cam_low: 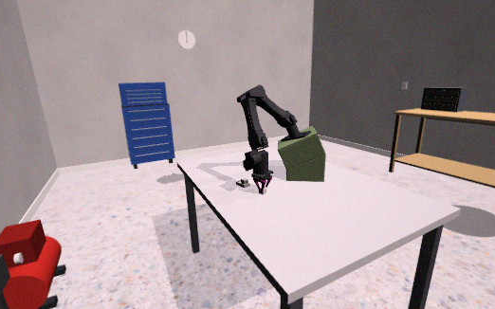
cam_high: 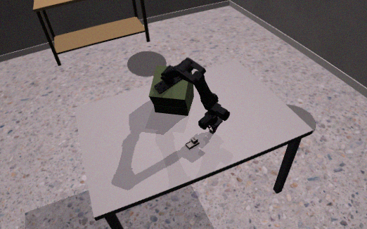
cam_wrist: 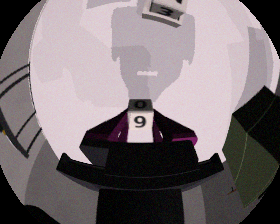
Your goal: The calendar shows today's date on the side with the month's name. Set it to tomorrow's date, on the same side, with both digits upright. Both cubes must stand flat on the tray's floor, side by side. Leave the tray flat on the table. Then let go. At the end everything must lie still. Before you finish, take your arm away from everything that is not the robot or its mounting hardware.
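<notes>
My gripper is now right at the white cube. Also, from my hand: calendar tray 160 mm to the right, 10 mm below.
</notes>
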